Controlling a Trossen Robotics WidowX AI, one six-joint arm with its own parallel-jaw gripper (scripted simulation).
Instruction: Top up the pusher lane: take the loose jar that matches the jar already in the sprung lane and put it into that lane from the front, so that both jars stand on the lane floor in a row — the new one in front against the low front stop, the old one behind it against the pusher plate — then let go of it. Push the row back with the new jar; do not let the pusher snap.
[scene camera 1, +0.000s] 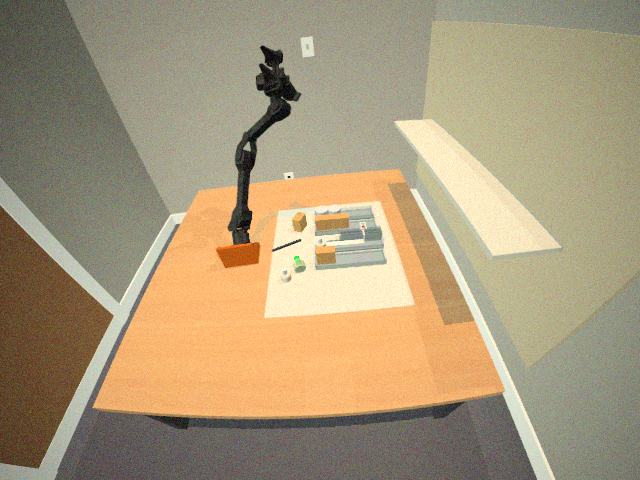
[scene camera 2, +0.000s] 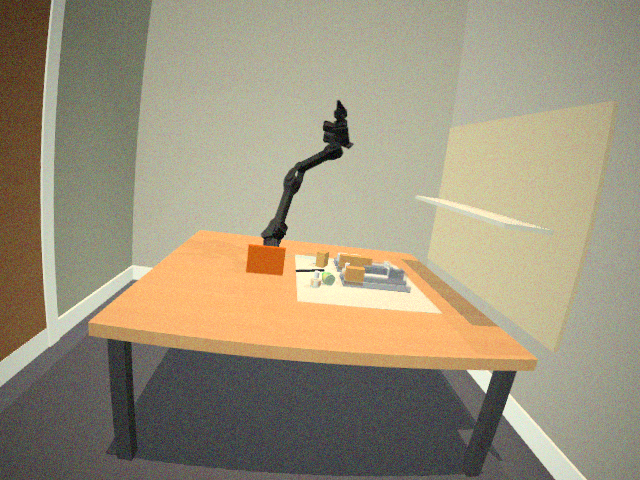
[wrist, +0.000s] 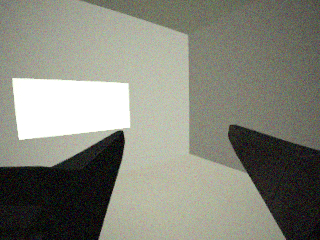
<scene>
The gripper (scene camera 1: 260, 54) is open, holding nothing. Also in view: a wall shelf (scene camera 1: 505, 228) and a grey lane rack (scene camera 1: 374, 237).
The gripper also shows in the wrist view (wrist: 176, 133). The wall shelf shows as well in scene camera 2 (scene camera 2: 499, 220).
</scene>
